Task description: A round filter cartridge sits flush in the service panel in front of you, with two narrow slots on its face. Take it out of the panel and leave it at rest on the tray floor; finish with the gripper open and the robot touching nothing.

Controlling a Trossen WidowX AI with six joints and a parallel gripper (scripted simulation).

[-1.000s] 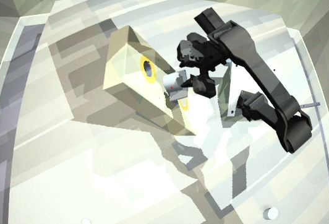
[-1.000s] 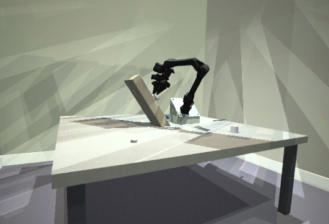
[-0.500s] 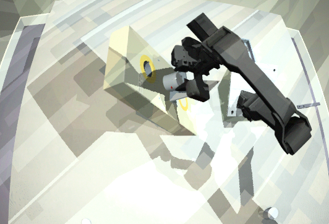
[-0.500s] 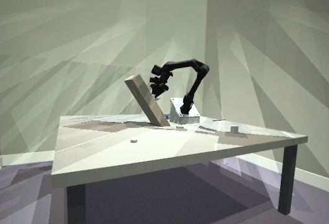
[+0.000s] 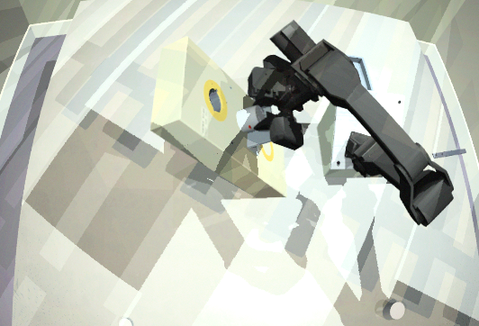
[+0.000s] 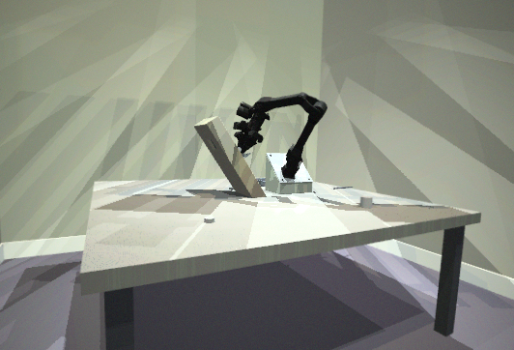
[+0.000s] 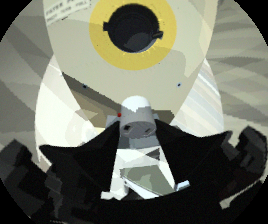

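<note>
The cream service panel lies 5 cm ahead of my gripper tip, 1 cm to the left of it and 2 cm below it. Also, from my gripper tip: tray: 28 cm behind, 32 cm to the right, 18 cm below; round filter cartridge: right at my gripper tip.
</note>
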